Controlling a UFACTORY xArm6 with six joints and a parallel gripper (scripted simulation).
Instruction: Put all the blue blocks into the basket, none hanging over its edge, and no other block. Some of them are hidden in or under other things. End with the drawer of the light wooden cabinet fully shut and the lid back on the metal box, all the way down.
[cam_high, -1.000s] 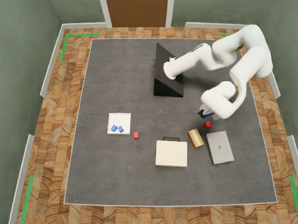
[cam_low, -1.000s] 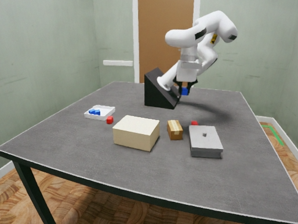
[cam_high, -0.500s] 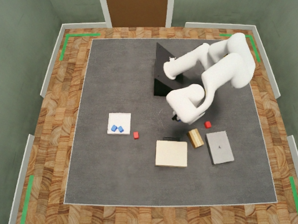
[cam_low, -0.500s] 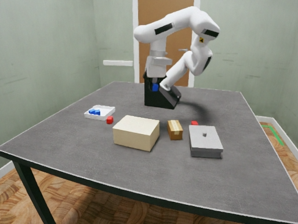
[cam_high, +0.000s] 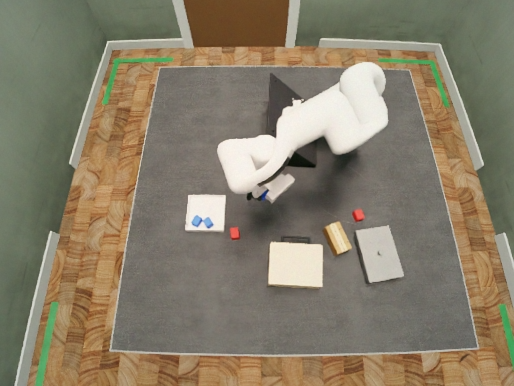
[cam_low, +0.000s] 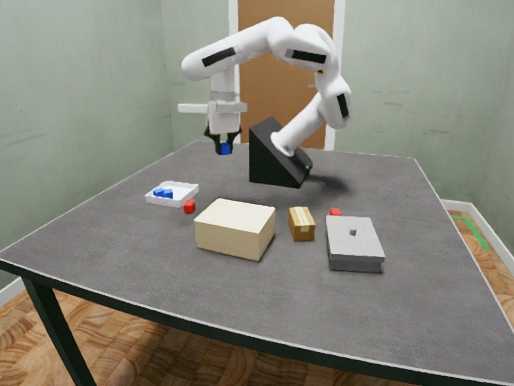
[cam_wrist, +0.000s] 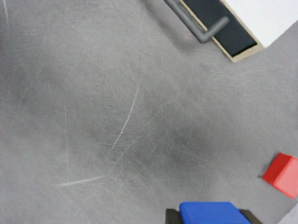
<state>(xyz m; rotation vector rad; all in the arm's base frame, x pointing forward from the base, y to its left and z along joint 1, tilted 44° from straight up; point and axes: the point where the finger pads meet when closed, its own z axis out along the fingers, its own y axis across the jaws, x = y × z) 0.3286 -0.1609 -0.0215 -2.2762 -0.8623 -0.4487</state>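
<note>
Right now the white basket is 210 mm to the right of my hand and 190 mm below it. The rest, counted from my hand: flat lid 180 mm ahead, 430 mm to the left, 160 mm below; then light wooden cabinet 210 mm ahead, 120 mm to the left, 160 mm below; then brown cardboard box 120 mm ahead, 280 mm to the left, 170 mm below.
</note>
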